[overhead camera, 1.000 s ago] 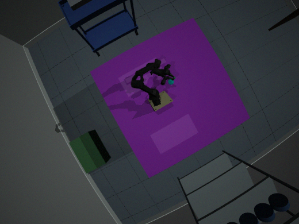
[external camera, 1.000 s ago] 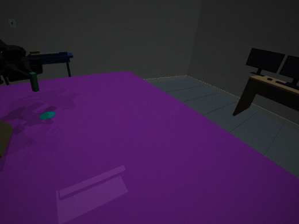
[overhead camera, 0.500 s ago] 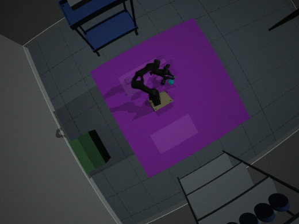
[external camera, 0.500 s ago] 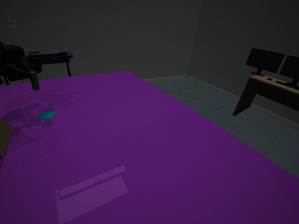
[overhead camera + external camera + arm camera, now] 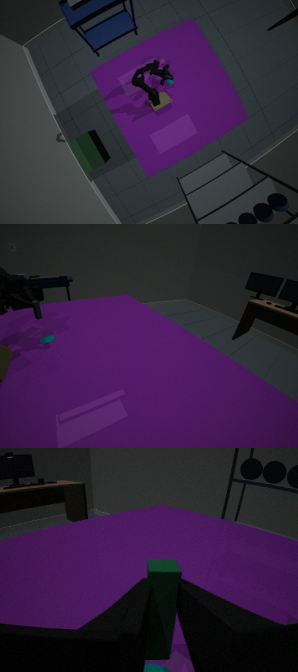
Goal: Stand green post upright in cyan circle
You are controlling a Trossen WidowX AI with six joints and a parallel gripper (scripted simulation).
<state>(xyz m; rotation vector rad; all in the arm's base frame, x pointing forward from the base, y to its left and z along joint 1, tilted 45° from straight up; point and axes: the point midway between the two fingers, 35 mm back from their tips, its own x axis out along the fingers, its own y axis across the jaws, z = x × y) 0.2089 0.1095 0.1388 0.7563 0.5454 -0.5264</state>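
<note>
The cyan circle is 140 mm below my gripper tip. Round my gripper tip: green post 20 mm below.
</note>
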